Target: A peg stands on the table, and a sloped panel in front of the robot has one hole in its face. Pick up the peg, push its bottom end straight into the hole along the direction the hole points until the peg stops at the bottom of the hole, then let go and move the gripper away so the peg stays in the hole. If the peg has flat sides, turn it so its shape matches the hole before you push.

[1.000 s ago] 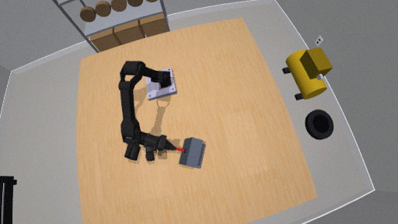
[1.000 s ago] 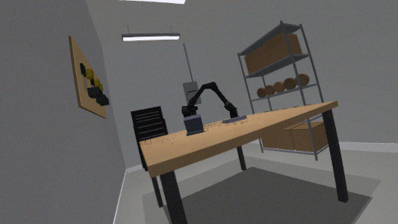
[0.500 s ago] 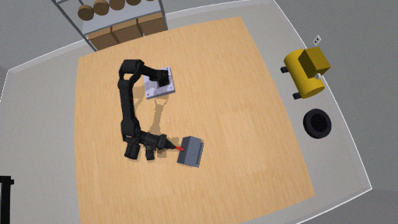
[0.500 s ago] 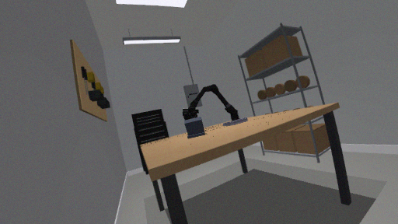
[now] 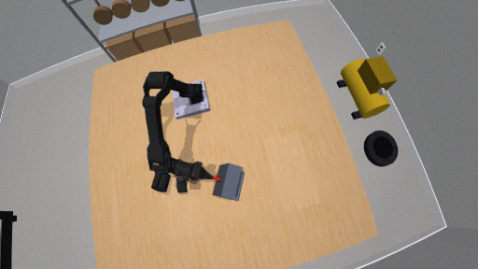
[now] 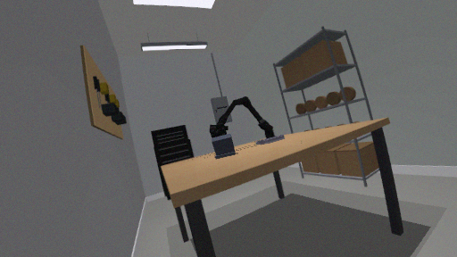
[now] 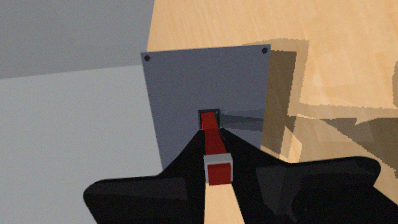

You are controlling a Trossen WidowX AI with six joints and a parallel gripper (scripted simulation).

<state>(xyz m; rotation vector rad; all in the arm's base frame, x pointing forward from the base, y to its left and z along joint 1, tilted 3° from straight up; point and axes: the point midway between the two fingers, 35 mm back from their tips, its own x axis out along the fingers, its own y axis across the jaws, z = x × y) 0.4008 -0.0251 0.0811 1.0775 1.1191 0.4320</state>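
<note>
The grey sloped panel lies 2 cm ahead of my gripper tip, 5 cm to the left of it and 3 cm below it. Also, from my gripper tip: red peg (1 cm behind, 1 cm to the right, 1 cm above).
</note>
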